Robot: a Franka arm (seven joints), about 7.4 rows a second.
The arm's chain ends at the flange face. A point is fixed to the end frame.
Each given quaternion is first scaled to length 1.
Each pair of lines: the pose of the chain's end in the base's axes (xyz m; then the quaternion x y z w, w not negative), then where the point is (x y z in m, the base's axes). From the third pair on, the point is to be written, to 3 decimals.
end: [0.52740 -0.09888 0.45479 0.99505 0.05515 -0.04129 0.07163]
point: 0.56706 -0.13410 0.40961
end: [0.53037 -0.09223 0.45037 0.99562 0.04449 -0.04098 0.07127]
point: 0.56937 -0.12829 0.40527
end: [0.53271 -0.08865 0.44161 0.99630 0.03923 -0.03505 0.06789]
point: 0.572 -0.125 0.397
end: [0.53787 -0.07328 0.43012 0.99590 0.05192 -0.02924 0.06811]
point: 0.578 -0.108 0.386
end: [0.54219 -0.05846 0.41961 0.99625 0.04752 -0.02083 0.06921]
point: 0.583 -0.094 0.376
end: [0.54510 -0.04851 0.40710 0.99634 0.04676 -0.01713 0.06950]
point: 0.586 -0.084 0.364
